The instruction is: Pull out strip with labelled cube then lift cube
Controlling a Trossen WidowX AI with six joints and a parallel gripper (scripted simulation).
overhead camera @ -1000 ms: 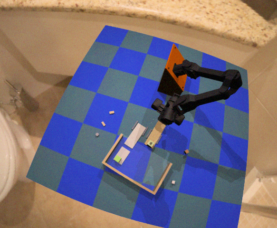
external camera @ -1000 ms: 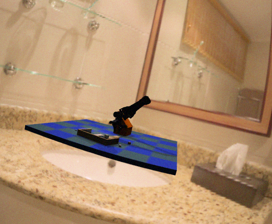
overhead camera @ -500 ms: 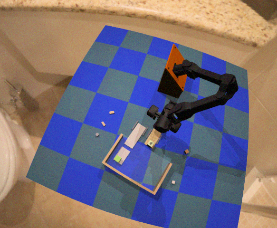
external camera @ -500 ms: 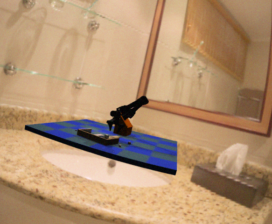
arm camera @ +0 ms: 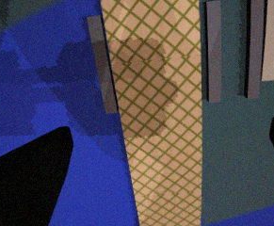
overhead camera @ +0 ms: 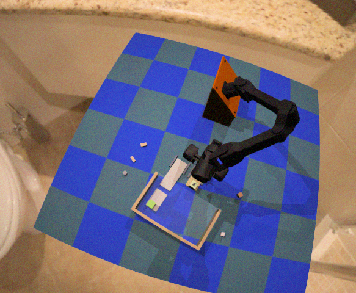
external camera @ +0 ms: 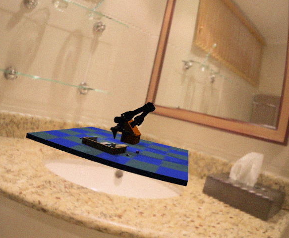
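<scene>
Right now my gripper tip is 60 mm above the lattice strip, 30 mm past it and 10 mm to the right of it. From my gripper tip the other things lie so: grey peg (310 mm to the right, 130 mm ahead, 50 mm below).
</scene>
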